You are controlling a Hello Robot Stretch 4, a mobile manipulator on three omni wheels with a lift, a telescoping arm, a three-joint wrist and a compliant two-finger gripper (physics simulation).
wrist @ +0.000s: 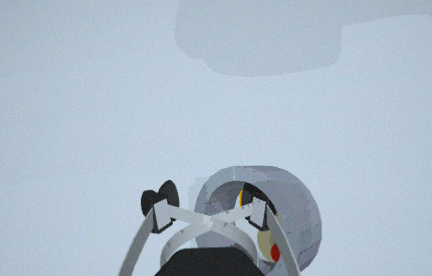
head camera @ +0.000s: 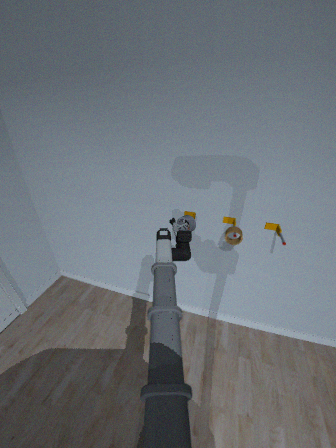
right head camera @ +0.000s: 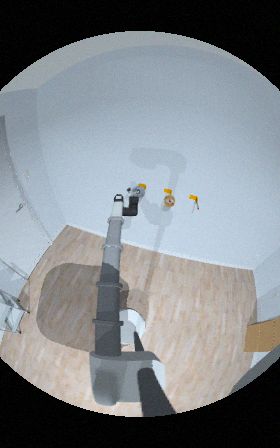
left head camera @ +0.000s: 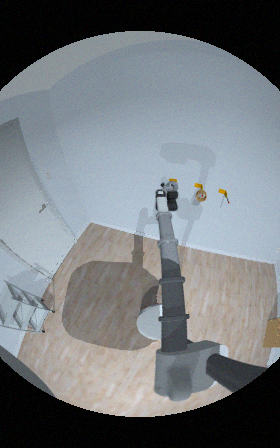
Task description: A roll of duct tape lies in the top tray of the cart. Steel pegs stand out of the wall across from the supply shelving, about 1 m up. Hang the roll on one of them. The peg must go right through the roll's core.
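Places are measured from the robot's base along level axes (x back, y right, z up), in millimetres.
Pixels of known places: gripper, fingertip midpoint: (wrist: 210, 195) (head camera: 179, 219) (right head camera: 133, 188) (left head camera: 166, 183); robot's base at its link origin: (right head camera: 125, 325) (left head camera: 155, 320).
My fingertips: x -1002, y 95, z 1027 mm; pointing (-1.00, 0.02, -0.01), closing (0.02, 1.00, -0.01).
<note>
Ahead of a thing's pixels: the offset from my fingertips to its top centre. "pt": to the spot under its first point.
The grey duct tape roll @[dx +18, dy +37, dz +31 mm] (head camera: 193, 223) (left head camera: 176, 185) (right head camera: 143, 190) (wrist: 302, 220) is at the leftmost peg's yellow bracket (head camera: 190, 214) (left head camera: 173, 180) (right head camera: 143, 186) (wrist: 241, 197). My gripper (head camera: 177, 222) (left head camera: 166, 186) (right head camera: 133, 190) (wrist: 210, 195) stands part open. Its right fingertip is inside the roll's core; its left fingertip is outside, left of the roll, with a visible gap. The roll appears to hang on the right finger. In the wrist view, a red peg tip @[pt dx +31, dy +52, dz -42 mm] (wrist: 275, 252) and something cream-coloured show through the core opening. How deep the peg sits in the core is hidden.
A tan roll @[dx +63, dy +309, dz -27 mm] (head camera: 226, 235) (left head camera: 197, 196) (right head camera: 165, 201) hangs on the middle peg. The right peg @[pt dx +133, dy +548, dz -39 mm] (head camera: 281, 236) is bare. The arm (head camera: 165, 330) reaches towards the wall. A white drum (left head camera: 149, 322) stands on the floor below it. A brown box (left head camera: 272, 334) (right head camera: 262, 337) shows at right.
</note>
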